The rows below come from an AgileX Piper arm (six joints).
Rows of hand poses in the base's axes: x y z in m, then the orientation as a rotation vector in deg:
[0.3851, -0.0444, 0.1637, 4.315, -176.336, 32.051]
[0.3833, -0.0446, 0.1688, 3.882, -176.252, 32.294]
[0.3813, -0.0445, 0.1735, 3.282, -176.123, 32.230]
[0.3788, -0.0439, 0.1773, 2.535, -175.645, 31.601]
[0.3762, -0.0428, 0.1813, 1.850, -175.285, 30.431]
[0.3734, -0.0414, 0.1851, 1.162, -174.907, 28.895]
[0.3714, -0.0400, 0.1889, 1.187, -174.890, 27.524]
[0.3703, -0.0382, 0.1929, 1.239, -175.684, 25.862]
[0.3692, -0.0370, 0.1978, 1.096, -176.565, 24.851]
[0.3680, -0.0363, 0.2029, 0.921, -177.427, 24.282]
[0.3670, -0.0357, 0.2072, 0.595, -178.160, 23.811]
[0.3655, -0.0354, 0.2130, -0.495, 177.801, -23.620]
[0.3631, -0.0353, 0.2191, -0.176, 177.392, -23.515]
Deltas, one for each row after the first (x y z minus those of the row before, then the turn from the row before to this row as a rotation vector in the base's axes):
[-0.0018, -0.0002, 0.0051, -0.165, -0.005, -0.279]
[-0.0020, 0.0001, 0.0047, 0.020, 0.080, -0.403]
[-0.0025, 0.0006, 0.0038, 0.327, 0.505, -0.576]
[-0.0026, 0.0011, 0.0040, 0.687, 0.488, -0.540]
[-0.0028, 0.0014, 0.0038, 0.921, 0.557, -0.561]
[-0.0020, 0.0014, 0.0038, 0.872, 0.237, -0.043]
[-0.0011, 0.0018, 0.0040, 1.143, -0.521, 0.084]
[-0.0011, 0.0012, 0.0049, 0.728, -0.730, -0.004]
[-0.0012, 0.0007, 0.0051, 0.440, -0.781, -0.013]
[-0.0010, 0.0006, 0.0043, 0.363, -0.683, -0.121]
[-0.0015, 0.0003, 0.0058, 0.093, -0.891, 0.055]
[-0.0024, 0.0001, 0.0061, 0.034, -0.443, -0.146]

